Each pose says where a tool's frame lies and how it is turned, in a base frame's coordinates. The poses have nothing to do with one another.
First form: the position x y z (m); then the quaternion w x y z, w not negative.
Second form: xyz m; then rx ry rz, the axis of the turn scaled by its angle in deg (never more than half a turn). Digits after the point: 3 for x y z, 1 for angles.
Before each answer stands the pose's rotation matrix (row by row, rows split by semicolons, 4 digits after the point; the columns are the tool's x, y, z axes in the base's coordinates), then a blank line. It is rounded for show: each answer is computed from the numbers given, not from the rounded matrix.
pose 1, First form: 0.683 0.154 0.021 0.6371 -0.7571 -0.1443 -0.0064
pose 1, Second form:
0.9583 0.2267 -0.1742; 0.2104 -0.1465 0.9666; 0.1936 -0.9629 -0.1881

0.683 0.154 0.021 -99.1 -18.9 -0.8
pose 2, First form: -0.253 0.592 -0.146 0.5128 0.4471 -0.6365 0.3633
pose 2, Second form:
-0.0743 -0.9418 -0.3279; -0.1966 0.3362 -0.9210; 0.9777 -0.0039 -0.2101

-0.253 0.592 -0.146 61.6 -87.7 50.1
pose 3, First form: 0.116 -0.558 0.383 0.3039 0.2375 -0.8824 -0.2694
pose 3, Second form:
-0.7025 -0.2554 -0.6643; -0.5829 0.7420 0.3311; 0.4084 0.6198 -0.6701

0.116 -0.558 0.383 36.1 -133.9 -40.9
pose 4, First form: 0.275 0.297 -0.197 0.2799 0.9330 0.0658 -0.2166
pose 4, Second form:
0.8975 0.2440 -0.3673; 0.0015 -0.8347 -0.5508; -0.4410 0.4938 -0.7495

0.275 0.297 -0.197 143.3 10.1 -33.3
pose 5, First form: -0.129 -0.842 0.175 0.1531 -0.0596 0.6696 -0.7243
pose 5, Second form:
-0.9460 0.1420 0.2914; -0.3016 -0.0564 -0.9518; -0.1187 -0.9883 0.0961

-0.129 -0.842 0.175 -9.8 110.0 -119.0
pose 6, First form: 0.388 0.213 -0.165 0.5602 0.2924 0.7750 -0.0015
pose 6, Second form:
-0.2013 0.4549 0.8675; 0.4516 0.8290 -0.3299; -0.8692 0.3253 -0.3723

0.388 0.213 -0.165 39.5 104.7 -0.2
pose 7, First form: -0.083 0.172 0.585 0.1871 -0.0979 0.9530 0.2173
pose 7, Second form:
-0.9108 -0.2679 0.3141; -0.1053 0.8864 0.4508; -0.3992 0.3775 -0.8356

-0.083 0.172 0.585 -15.8 153.7 35.0
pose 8, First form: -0.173 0.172 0.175 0.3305 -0.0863 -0.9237 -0.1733
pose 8, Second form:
-0.7666 0.2740 -0.5807; 0.0449 0.9250 0.3772; 0.6405 0.2631 -0.7215

-0.173 0.172 0.175 -12.9 -138.4 -26.0
